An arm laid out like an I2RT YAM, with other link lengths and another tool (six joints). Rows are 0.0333 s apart.
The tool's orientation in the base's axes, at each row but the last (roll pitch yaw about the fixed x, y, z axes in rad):
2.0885 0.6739 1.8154
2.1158 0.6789 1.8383
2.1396 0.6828 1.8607
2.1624 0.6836 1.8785
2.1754 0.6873 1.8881
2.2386 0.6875 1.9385
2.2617 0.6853 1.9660
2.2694 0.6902 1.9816
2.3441 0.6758 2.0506
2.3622 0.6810 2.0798
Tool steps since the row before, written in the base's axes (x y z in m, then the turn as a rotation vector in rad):
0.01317 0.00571 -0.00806 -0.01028 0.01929 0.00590
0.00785 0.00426 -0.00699 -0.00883 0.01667 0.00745
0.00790 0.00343 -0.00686 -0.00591 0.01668 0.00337
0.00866 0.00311 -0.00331 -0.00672 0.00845 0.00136
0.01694 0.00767 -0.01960 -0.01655 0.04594 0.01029
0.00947 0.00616 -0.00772 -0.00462 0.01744 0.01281
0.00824 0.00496 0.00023 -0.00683 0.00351 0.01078
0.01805 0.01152 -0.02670 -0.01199 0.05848 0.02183
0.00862 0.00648 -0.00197 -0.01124 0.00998 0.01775
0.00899 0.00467 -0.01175 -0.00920 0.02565 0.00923
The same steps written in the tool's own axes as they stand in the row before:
0.00687 0.00281 0.01470 0.01289 0.01288 -0.01344
0.00597 0.00095 0.00960 0.00965 0.01271 -0.01251
0.00513 0.00067 0.00972 0.01158 0.01112 -0.00817
0.00235 0.00318 0.00894 0.00696 0.00402 -0.00733
0.01398 -0.00091 0.02310 0.03120 0.03123 -0.02327
0.00671 0.00333 0.01145 0.00573 0.01792 -0.01164
0.00094 0.00689 0.00665 -0.00228 0.00614 -0.01150
0.01959 -0.00053 0.02806 0.03114 0.04931 -0.02528
0.00261 0.00712 0.00791 -0.00015 0.01245 -0.01965
0.00716 0.00065 0.01375 0.01507 0.02011 -0.01400

